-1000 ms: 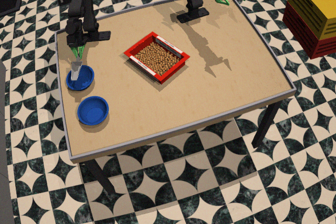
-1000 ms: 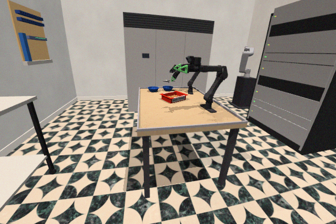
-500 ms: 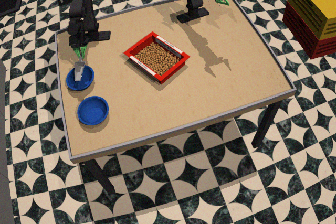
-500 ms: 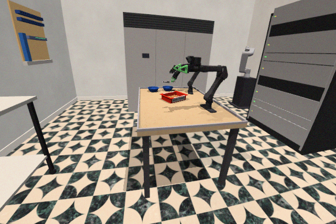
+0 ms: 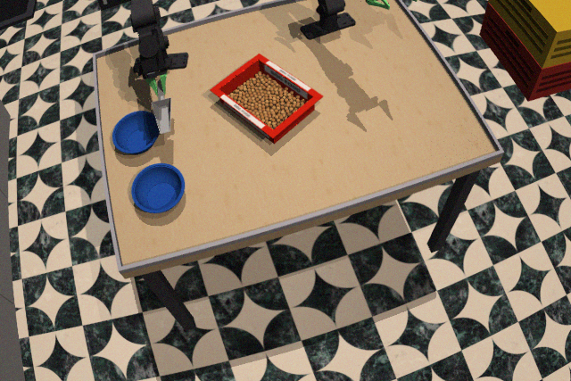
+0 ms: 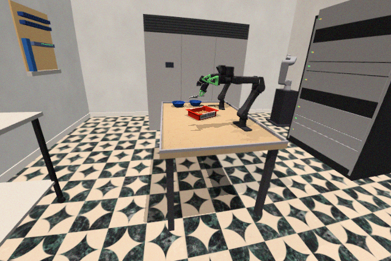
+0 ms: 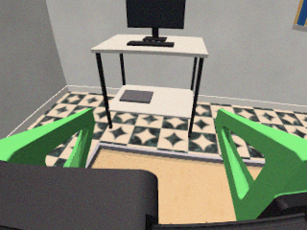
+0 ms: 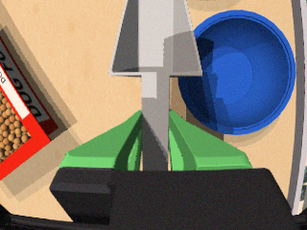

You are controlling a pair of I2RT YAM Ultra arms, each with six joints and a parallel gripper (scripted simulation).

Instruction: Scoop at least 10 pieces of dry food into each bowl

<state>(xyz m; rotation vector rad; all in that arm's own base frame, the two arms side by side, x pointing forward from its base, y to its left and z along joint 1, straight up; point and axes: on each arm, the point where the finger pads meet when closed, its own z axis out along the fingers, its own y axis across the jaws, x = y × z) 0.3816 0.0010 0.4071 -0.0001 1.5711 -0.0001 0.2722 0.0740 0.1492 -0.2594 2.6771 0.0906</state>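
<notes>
The grey metal scoop is 5 cm ahead of my right hand and 1 cm below it.
</notes>
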